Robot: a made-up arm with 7 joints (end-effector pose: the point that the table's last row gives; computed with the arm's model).
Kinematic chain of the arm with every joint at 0, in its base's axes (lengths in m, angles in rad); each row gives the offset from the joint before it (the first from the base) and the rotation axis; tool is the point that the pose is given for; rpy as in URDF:
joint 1: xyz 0 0 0.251 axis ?
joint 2: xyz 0 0 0 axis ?
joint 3: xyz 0 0 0.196 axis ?
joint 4: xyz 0.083 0 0 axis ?
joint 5: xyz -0.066 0 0.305 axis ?
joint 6: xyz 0 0 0 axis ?
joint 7: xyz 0.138 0 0 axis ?
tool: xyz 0 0 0 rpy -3.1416 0 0
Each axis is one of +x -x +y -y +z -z.
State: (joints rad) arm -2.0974 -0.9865 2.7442 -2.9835 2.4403 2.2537 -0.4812
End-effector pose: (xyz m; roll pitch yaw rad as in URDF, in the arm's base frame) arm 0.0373 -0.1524 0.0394 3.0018 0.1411 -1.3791
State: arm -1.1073 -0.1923 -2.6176 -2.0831 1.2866 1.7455 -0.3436
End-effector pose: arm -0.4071 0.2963 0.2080 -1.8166 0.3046 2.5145
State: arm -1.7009 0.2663 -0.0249 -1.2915 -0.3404 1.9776 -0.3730
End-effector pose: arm -0.0664 -0.5582 0.5412 2.6528 -0.2359 -1.2227
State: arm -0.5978 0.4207 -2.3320 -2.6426 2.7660 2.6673 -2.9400
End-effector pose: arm -0.2590 0.0240 0.1883 2.3444 -1.0429 -2.0344
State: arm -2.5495 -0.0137 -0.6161 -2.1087 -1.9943 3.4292 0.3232
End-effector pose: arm -0.3193 -0.1124 0.3253 2.1922 -0.0701 -1.3157
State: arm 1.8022 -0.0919 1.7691 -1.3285 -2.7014 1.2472 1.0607
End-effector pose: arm -0.4364 -0.2190 0.6455 -0.3319 -0.5644 -1.5511
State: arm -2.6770 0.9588 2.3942 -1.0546 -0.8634 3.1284 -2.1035
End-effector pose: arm -0.1652 -0.2043 0.7506 0.6384 0.1091 0.2631
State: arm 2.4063 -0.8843 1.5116 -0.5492 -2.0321 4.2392 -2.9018
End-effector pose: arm 0.1355 -0.3232 0.4495 -2.8773 -1.0577 -1.8207
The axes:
joint 1: +z
joint 2: +y
joint 3: +z
joint 4: -y
joint 5: +z
joint 6: -y
joint 7: -z

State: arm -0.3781 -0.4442 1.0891 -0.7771 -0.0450 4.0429 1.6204
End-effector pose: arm -0.0981 0.1486 0.6716 0.3365 -0.4312 -0.8934
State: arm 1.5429 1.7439 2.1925 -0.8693 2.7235 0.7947 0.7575
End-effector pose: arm -0.1974 0.6062 0.3508 2.0781 -0.8397 1.1401
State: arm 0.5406 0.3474 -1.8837 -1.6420 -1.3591 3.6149 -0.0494
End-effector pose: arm 0.2700 -0.2484 0.5010 1.5914 0.1719 0.6955
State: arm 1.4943 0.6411 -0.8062 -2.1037 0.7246 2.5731 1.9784
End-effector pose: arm 0.4274 0.2748 0.1908 -3.0173 0.0480 -1.7727
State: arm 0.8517 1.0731 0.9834 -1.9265 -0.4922 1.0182 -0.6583
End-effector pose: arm -0.1642 0.3900 0.0166 -1.7596 0.3581 -2.8857
